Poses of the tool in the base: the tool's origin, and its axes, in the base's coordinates. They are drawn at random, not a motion.
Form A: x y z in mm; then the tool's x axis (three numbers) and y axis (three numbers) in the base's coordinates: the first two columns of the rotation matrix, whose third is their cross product.
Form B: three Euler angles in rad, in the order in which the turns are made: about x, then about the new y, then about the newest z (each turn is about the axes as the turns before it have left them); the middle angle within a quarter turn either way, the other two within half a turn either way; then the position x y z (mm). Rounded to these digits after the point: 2 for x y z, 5 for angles.
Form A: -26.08 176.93 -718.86 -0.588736 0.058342 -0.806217 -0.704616 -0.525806 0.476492
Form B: -1.17893 -0.40728 2.26684 -26.08 176.93 -718.86
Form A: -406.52 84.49 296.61 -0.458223 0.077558 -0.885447 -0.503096 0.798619 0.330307
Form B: -2.07193 0.82236 2.30955 -406.52 84.49 296.61
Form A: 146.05 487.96 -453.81 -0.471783 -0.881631 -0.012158 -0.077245 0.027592 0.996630
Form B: -1.74130 -1.07235 2.97930 146.05 487.96 -453.81
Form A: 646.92 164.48 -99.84 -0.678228 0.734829 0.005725 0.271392 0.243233 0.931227
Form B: -2.09303 0.75173 -2.76096 646.92 164.48 -99.84
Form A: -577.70 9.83 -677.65 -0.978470 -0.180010 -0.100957 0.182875 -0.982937 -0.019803
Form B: 0.03802 -0.09582 -2.95683 -577.70 9.83 -677.65
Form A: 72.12 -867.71 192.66 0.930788 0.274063 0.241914 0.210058 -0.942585 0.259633
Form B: 2.94023 0.30383 -0.22196 72.12 -867.71 192.66
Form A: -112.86 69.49 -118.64 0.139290 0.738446 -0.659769 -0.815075 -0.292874 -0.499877
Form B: -0.82500 -0.59724 1.40154 -112.86 69.49 -118.64
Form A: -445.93 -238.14 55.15 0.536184 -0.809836 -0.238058 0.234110 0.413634 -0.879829
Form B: -0.79101 0.94584 -0.41167 -445.93 -238.14 55.15
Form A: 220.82 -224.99 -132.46 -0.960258 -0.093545 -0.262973 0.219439 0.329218 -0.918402
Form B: 1.87560 0.17335 -2.91693 220.82 -224.99 -132.46
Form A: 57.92 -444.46 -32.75 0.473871 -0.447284 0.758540 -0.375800 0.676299 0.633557
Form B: 1.31608 -0.92129 0.67048 57.92 -444.46 -32.75
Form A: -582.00 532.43 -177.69 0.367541 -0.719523 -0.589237 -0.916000 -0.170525 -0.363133
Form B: -2.39098 0.16150 1.18922 -582.00 532.43 -177.69
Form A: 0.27 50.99 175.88 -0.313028 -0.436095 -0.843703 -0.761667 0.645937 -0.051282
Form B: -2.27693 0.60328 1.96073 0.27 50.99 175.88
